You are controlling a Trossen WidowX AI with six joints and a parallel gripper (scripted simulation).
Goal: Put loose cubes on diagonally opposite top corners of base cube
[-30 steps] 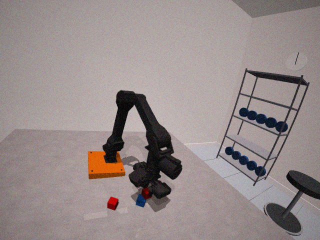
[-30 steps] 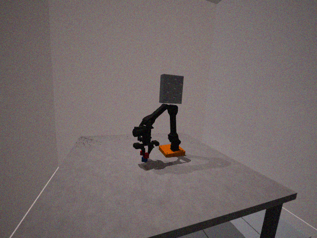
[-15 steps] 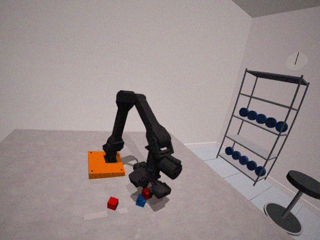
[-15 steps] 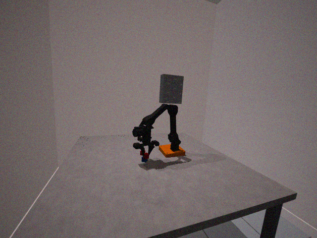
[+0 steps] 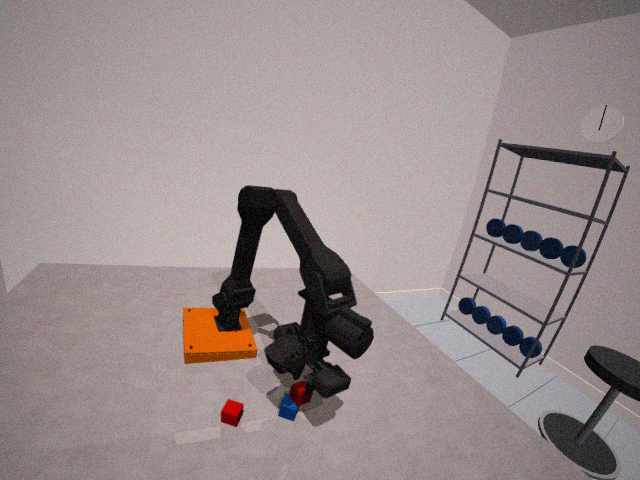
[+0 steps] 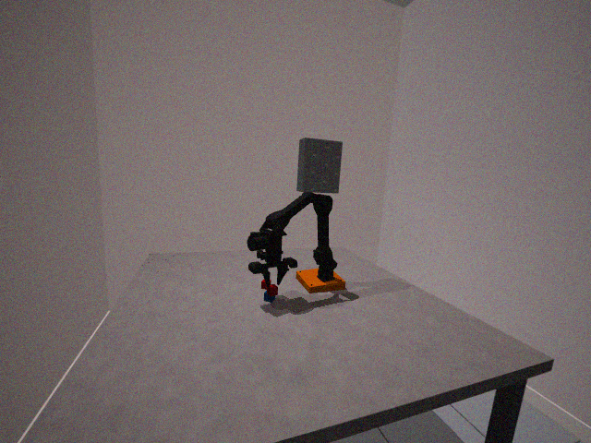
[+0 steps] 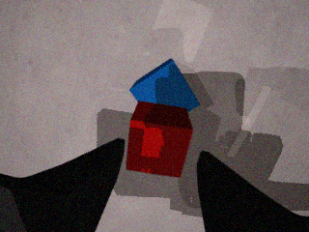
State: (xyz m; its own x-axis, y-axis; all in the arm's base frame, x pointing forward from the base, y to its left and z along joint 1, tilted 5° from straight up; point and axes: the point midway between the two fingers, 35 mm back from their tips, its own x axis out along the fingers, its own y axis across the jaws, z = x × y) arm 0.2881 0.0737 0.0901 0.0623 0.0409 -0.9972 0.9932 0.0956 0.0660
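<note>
The blue cube is 2 cm to the right of my gripper tip and 5 cm below it.
</note>
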